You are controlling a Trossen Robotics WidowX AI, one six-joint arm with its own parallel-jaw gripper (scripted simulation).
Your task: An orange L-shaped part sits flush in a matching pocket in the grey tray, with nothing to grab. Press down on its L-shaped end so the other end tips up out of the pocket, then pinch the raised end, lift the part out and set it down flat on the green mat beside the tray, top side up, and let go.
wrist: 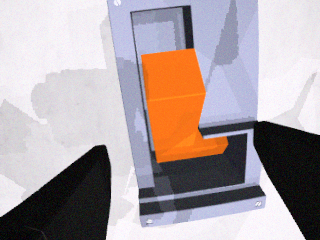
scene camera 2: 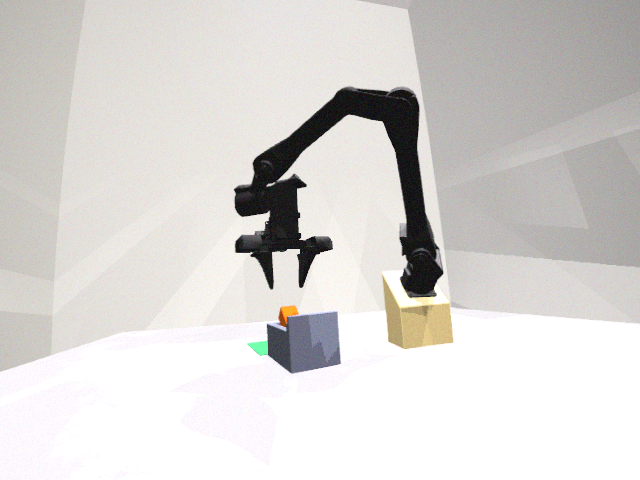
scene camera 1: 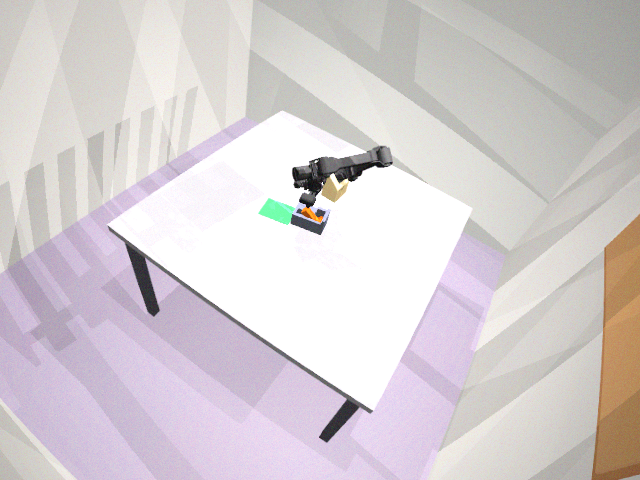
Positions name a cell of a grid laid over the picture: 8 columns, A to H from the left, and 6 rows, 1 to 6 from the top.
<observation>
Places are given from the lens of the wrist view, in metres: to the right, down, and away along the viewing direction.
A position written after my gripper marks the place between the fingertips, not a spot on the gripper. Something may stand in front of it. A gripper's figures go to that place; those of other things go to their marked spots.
my gripper (wrist: E4): 0.01, 0.01, 0.10
orange L-shaped part (wrist: E3): 0.01, -0.01, 0.12
</observation>
